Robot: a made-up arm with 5 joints. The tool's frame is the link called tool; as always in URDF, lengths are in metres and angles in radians. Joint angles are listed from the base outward. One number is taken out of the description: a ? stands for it. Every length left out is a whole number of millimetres.
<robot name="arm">
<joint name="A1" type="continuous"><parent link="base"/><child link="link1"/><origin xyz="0 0 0.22"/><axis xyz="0 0 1"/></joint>
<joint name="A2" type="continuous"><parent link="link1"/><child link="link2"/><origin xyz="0 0 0"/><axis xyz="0 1 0"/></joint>
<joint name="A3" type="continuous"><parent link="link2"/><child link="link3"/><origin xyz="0.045 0 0.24"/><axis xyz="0 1 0"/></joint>
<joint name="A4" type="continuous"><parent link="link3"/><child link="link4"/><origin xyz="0.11 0 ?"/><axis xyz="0 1 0"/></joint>
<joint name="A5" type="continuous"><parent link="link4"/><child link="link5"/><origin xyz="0.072 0 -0.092"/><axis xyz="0 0 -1"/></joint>
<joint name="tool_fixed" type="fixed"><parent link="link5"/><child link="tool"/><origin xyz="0 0 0" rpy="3.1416 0 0"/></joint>
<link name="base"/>
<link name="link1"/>
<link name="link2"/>
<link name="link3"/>
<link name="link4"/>
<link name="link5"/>
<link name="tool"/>
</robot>
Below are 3 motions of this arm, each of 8 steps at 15 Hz.
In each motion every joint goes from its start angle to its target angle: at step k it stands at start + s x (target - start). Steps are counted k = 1, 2, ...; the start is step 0. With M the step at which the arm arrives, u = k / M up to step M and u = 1 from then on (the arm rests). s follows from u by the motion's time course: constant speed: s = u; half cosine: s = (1 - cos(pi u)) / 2; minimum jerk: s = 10 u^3 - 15 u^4 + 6 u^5.
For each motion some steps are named. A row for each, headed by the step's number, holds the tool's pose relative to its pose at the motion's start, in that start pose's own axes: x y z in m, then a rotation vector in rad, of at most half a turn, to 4 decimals.
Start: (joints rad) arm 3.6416 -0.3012 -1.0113 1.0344 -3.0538
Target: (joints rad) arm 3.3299 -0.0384 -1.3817 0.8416 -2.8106
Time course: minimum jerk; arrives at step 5
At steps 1, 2, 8:
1: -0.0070 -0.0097 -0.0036 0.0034 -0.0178 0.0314
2: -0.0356 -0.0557 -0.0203 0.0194 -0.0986 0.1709
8: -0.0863 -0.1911 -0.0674 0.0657 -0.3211 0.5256

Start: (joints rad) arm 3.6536 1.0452 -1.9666 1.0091 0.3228
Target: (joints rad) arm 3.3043 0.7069 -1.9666 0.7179 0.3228
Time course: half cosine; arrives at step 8
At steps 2, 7, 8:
2: 0.0214 0.0340 -0.0414 0.0313 0.0867 0.0511
7: 0.0641 0.2559 -0.2787 0.1212 0.5919 0.3333
8: 0.0627 0.2668 -0.2898 0.1218 0.6162 0.3460

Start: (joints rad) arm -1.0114 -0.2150 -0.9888 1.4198 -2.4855
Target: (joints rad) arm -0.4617 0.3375 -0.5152 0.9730 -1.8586
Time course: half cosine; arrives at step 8
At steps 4, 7, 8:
4: 0.0996 0.0856 0.2628 0.2752 0.1268 0.0530
7: 0.2308 0.0242 0.4682 0.5859 0.1042 0.1137
8: 0.2406 0.0133 0.4818 0.6122 0.0958 0.1190

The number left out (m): -0.488
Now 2 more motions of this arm.
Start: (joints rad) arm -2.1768 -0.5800 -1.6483 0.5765 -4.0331
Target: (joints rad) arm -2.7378 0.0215 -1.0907 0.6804 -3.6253
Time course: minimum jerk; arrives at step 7
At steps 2, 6, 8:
2: 0.0729 0.0381 0.0856 -0.0858 0.1806 0.0597
6: 0.6635 0.2957 0.1786 -0.3866 1.2649 0.6372
8: 0.6783 0.3045 0.1714 -0.3913 1.2950 0.6580

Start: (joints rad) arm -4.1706 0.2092 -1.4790 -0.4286 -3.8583
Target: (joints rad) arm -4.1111 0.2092 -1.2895 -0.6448 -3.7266
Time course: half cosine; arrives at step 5
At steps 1, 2, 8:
1: 0.0040 0.0085 -0.0021 -0.0026 -0.0056 0.0133
2: 0.0143 0.0307 -0.0086 -0.0098 -0.0201 0.0482
8: 0.0406 0.0871 -0.0312 -0.0307 -0.0570 0.1400

